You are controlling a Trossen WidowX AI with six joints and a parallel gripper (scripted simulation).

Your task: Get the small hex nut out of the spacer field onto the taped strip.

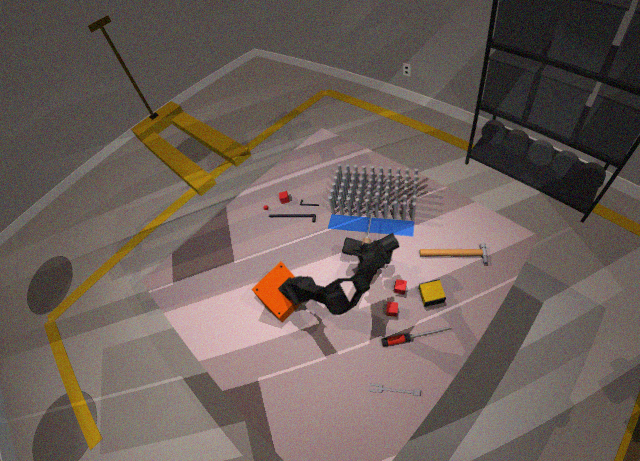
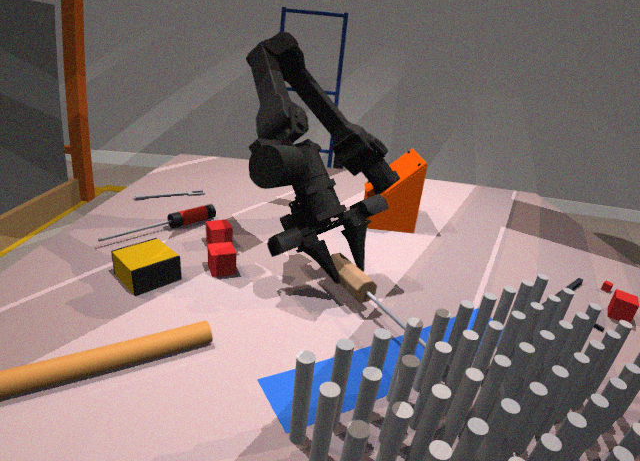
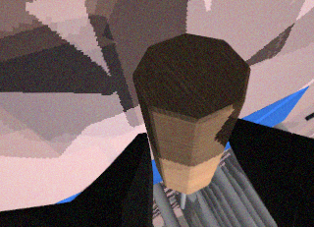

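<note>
My gripper tip is now 13 cm short of the blue taped strip, 7 cm to the right of it and 4 cm above it. The rest, counted from my gripper tip: tiny red piece: 9 cm behind, 54 cm to the left, 3 cm below; then yellow-black box: 1 cm ahead, 32 cm to the right, 2 cm below; then wooden-handled pick: 9 cm ahead, 5 cm to the left, 1 cm below.
</note>
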